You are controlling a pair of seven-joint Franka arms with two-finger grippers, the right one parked.
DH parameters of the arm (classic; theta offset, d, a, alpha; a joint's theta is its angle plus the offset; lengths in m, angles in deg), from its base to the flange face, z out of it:
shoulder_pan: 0 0.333 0 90
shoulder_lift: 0 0 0 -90
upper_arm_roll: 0 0.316 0.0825 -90
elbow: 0 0 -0.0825 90
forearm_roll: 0 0.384 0 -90
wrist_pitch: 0 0 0.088 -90
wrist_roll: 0 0.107 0 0
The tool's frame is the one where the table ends.
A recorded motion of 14 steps. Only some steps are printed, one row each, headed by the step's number.
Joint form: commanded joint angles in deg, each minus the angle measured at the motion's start. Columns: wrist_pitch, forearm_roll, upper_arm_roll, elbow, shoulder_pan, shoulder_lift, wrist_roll.
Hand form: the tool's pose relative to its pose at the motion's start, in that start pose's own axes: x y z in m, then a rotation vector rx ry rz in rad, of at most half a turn. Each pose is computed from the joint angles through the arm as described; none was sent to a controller.
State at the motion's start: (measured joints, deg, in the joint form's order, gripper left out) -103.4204 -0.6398 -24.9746 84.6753 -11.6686 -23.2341 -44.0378
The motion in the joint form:
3: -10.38 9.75 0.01 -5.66 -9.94 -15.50 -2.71
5: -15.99 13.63 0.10 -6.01 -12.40 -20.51 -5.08
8: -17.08 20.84 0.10 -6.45 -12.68 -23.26 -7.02
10: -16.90 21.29 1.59 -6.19 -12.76 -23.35 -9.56
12: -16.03 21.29 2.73 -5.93 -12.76 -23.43 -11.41
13: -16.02 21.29 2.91 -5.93 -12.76 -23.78 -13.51
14: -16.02 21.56 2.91 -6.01 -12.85 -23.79 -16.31
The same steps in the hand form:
3: -0.0080 0.0901 0.1301 0.0367 0.0482 0.1372
5: -0.0136 0.1100 0.1833 0.0376 0.0803 0.1582
8: -0.0059 0.1074 0.2110 0.1039 0.1424 0.1860
10: 0.0042 0.0970 0.2160 0.1265 0.1541 0.1291
12: 0.0114 0.0870 0.2213 0.1521 0.1518 0.0818
13: 0.0130 0.0851 0.2257 0.1544 0.1506 0.0427
14: 0.0126 0.0859 0.2253 0.1521 0.1584 -0.0023

